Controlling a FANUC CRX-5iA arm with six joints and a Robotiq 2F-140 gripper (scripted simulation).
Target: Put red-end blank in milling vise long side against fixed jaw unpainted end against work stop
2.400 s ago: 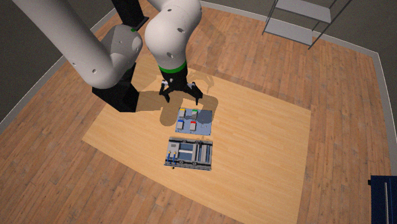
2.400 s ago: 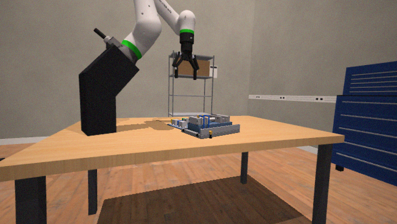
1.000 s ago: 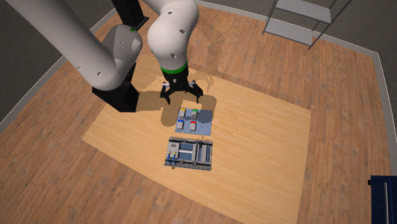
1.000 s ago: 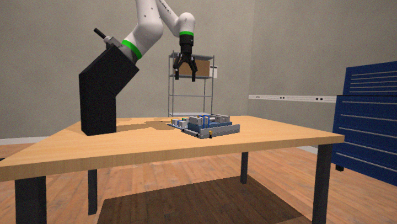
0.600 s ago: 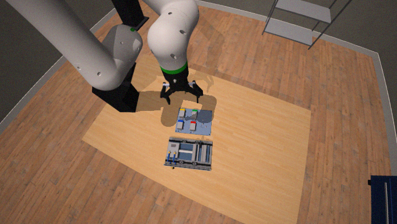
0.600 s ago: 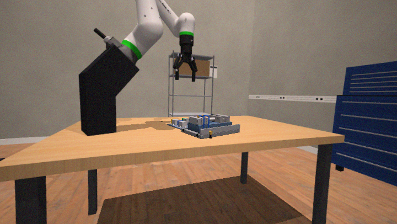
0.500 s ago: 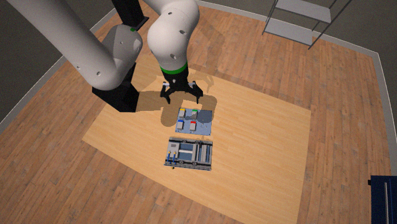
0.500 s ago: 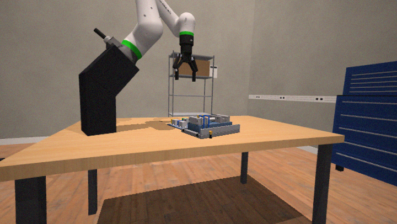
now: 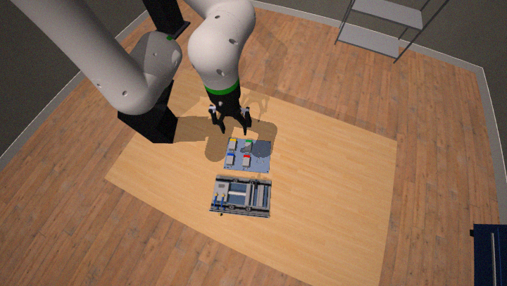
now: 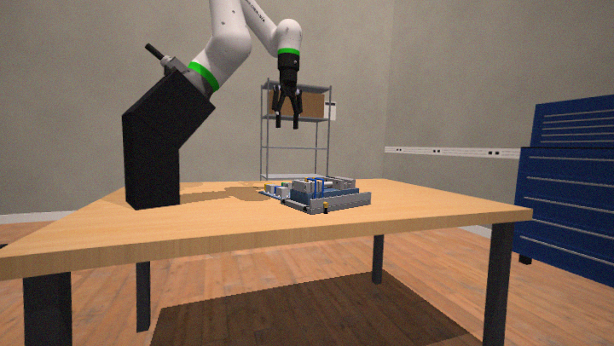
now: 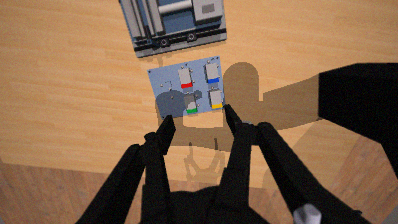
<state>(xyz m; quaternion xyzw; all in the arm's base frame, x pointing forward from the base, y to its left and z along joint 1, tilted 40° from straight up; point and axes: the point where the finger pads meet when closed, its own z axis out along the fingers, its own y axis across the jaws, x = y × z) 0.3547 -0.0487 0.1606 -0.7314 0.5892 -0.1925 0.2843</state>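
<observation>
Right now the red-ended blank is 5 cm ahead of my hand, 3 cm to the right of it and 29 cm below it. From my hand the other things lie so: blue-ended blank 4 cm behind, 6 cm to the right, 29 cm below; yellow-ended blank 6 cm behind, 3 cm to the left, 29 cm below; green-ended blank 3 cm ahead, 6 cm to the left, 29 cm below.
</observation>
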